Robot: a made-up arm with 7 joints. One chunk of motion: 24 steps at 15 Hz.
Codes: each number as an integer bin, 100 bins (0 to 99) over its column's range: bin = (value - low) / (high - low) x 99, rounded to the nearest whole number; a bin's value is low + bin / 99 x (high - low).
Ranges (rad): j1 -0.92..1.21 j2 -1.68..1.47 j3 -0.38..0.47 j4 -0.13..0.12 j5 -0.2..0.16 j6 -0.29..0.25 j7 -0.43..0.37
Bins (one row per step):
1: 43 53 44 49 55 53 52
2: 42 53 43 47 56 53 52
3: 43 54 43 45 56 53 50
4: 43 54 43 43 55 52 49
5: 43 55 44 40 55 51 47
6: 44 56 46 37 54 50 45
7: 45 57 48 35 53 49 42
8: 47 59 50 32 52 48 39
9: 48 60 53 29 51 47 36
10: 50 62 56 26 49 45 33
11: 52 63 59 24 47 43 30
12: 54 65 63 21 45 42 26
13: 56 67 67 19 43 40 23
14: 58 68 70 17 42 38 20
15: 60 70 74 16 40 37 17
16: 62 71 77 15 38 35 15
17: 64 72 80 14 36 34 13
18: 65 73 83 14 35 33 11
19: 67 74 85 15 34 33 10
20: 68 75 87 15 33 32 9
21: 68 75 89 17 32 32 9
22: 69 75 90 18 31 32 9
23: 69 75 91 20 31 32 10
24: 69 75 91 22 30 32 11
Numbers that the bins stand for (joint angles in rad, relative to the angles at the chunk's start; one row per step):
1: 0.0052 0.0064 -0.0022 -0.0063 0.0000 -0.0009 -0.0098
2: -0.0164 0.0064 -0.0108 -0.0113 0.0036 -0.0009 -0.0098
3: 0.0052 0.0382 -0.0108 -0.0164 0.0036 -0.0009 -0.0260
4: 0.0052 0.0382 -0.0108 -0.0214 0.0000 -0.0064 -0.0340
5: 0.0052 0.0700 -0.0022 -0.0290 0.0000 -0.0118 -0.0502
6: 0.0267 0.1018 0.0149 -0.0366 -0.0036 -0.0173 -0.0664
7: 0.0482 0.1336 0.0321 -0.0416 -0.0073 -0.0227 -0.0906
8: 0.0912 0.1973 0.0493 -0.0492 -0.0109 -0.0282 -0.1148
9: 0.1127 0.2291 0.0751 -0.0568 -0.0145 -0.0336 -0.1391
10: 0.1558 0.2927 0.1008 -0.0643 -0.0218 -0.0445 -0.1633
11: 0.1988 0.3245 0.1266 -0.0694 -0.0291 -0.0555 -0.1876
12: 0.2418 0.3882 0.1609 -0.0770 -0.0364 -0.0609 -0.2199
13: 0.2848 0.4518 0.1953 -0.0820 -0.0436 -0.0718 -0.2441
14: 0.3279 0.4836 0.2210 -0.0871 -0.0473 -0.0827 -0.2684
15: 0.3709 0.5473 0.2554 -0.0896 -0.0545 -0.0882 -0.2926
16: 0.4139 0.5791 0.2811 -0.0921 -0.0618 -0.0991 -0.3088
17: 0.4570 0.6109 0.3069 -0.0946 -0.0691 -0.1045 -0.3249
18: 0.4785 0.6427 0.3326 -0.0946 -0.0727 -0.1100 -0.3411
19: 0.5215 0.6745 0.3498 -0.0921 -0.0764 -0.1100 -0.3492
20: 0.5430 0.7064 0.3670 -0.0921 -0.0800 -0.1155 -0.3573
21: 0.5430 0.7064 0.3841 -0.0871 -0.0836 -0.1155 -0.3573
22: 0.5645 0.7064 0.3927 -0.0845 -0.0873 -0.1155 -0.3573
23: 0.5645 0.7064 0.4013 -0.0795 -0.0873 -0.1155 -0.3492
24: 0.5645 0.7064 0.4013 -0.0744 -0.0909 -0.1155 -0.3411

